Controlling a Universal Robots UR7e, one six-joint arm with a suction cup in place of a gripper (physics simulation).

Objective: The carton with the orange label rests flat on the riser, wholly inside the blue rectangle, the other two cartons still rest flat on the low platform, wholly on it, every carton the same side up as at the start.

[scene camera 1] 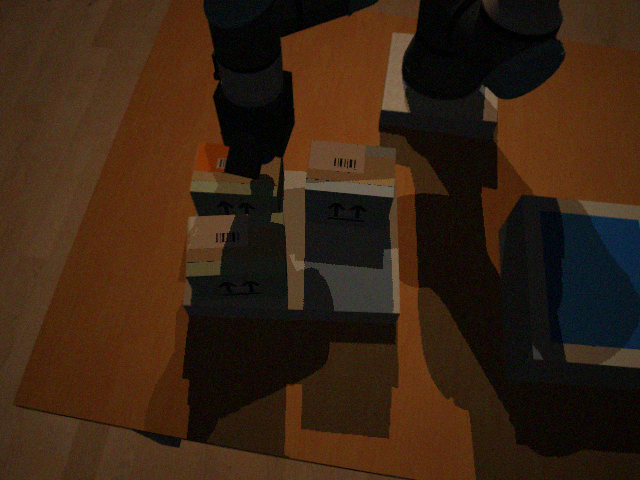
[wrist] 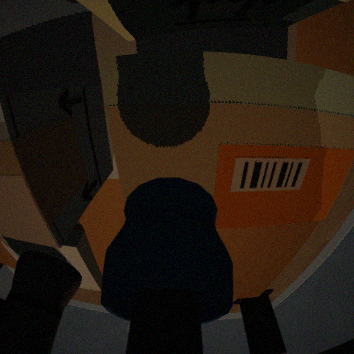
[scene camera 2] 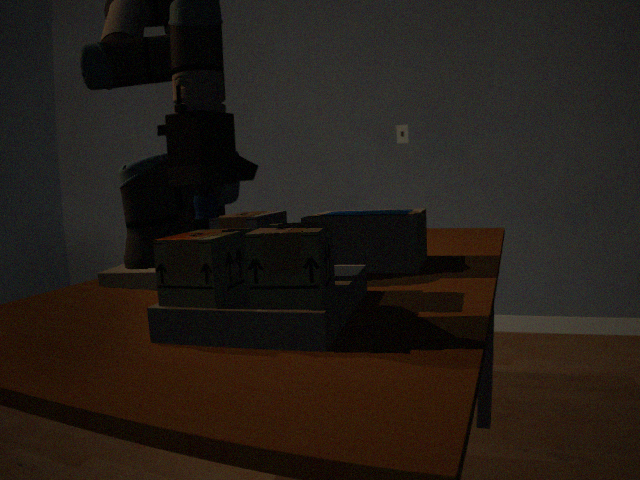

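Where they show: end effector, tool point: [wrist: 169,217] [scene camera 2: 206,217]; arm's base, origin of the base link: [scene camera 1: 442,70] [wrist: 50,268].
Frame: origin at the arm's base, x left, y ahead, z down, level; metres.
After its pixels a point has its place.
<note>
The carton with the orange label [scene camera 1: 209,155] @[x -0.315, y 0.354, z -0.095 m] [scene camera 2: 183,268] @[x -0.330, y 0.379, z -0.058 m] [wrist: 165,162] @[x -0.229, y 0.357, z -0.095 m] rests flat at the back left of the low platform [scene camera 1: 295,289] @[x -0.144, y 0.493, z -0.007 m] [scene camera 2: 237,328] @[x -0.322, y 0.452, z 0.015 m]. A pale-label carton [scene camera 1: 201,237] @[x -0.278, y 0.488, z -0.100 m] [scene camera 2: 284,258] @[x -0.292, y 0.508, z -0.069 m] rests in front of it; another pale-label carton [scene camera 1: 336,160] @[x -0.128, y 0.322, z -0.109 m] [scene camera 2: 248,221] @[x -0.162, y 0.367, z -0.102 m] [wrist: 55,150] @[x -0.165, y 0.348, z -0.083 m] rests on the platform's right side. Arrows on the cartons' sides point up. My gripper [scene camera 1: 267,157] [scene camera 2: 208,212] [wrist: 170,182], a blue suction cup, is open and hangs a little above the orange-label carton's top, with no carton attached. The arm partly hides that carton in scene camera 1.
The tall riser [scene camera 1: 522,320] @[x 0.180, y 0.470, z -0.047 m] [scene camera 2: 377,242] @[x 0.177, y 0.451, z -0.024 m] with the blue rectangle [scene camera 1: 589,268] @[x 0.257, y 0.382, z -0.080 m] [scene camera 2: 372,212] @[x 0.278, y 0.404, z -0.079 m] on top stands to the right in scene camera 1. The arm's pale base block [scene camera 1: 395,77] @[x -0.082, y 0.039, z 0.004 m] [scene camera 2: 126,277] @[x -0.103, y 0.005, z 0.017 m] is at the back. The table edge [scene camera 1: 103,423] @[x -0.362, y 0.746, z 0.044 m] runs along the front.
</note>
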